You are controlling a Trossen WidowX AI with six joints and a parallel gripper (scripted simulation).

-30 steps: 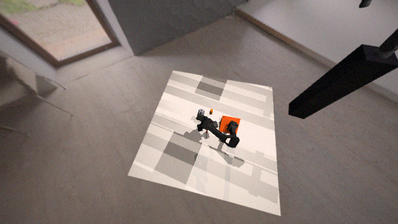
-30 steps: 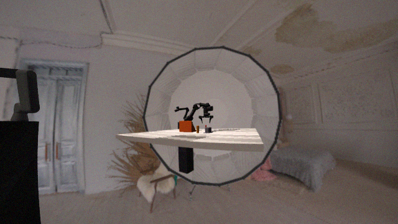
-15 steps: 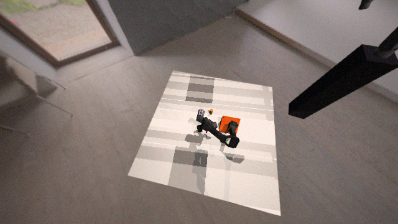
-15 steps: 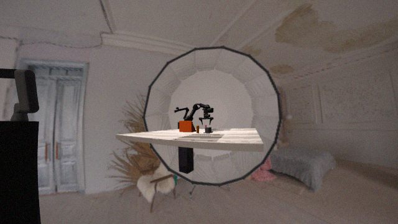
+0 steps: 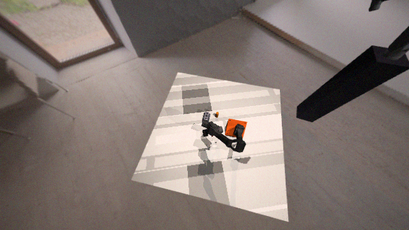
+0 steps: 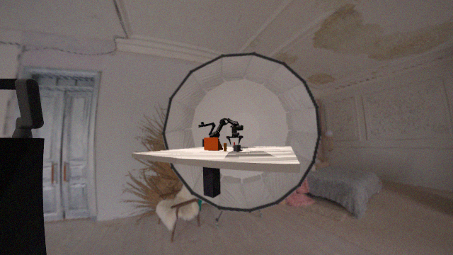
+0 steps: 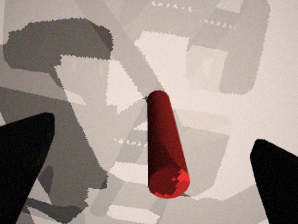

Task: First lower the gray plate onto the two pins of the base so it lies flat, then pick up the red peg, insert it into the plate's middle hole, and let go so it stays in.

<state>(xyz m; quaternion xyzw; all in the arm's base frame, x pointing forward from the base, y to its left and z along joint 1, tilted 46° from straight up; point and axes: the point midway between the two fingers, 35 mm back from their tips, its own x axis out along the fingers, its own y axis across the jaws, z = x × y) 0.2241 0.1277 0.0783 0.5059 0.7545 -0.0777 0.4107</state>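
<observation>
Now: gripper tip 10 mm above the red peg. Also, from my gripper tip: gray plate: 170 mm to the right, 120 mm ahead, 10 mm below; orange post: 230 mm to the right, 20 mm ahead, 10 mm below.
</observation>
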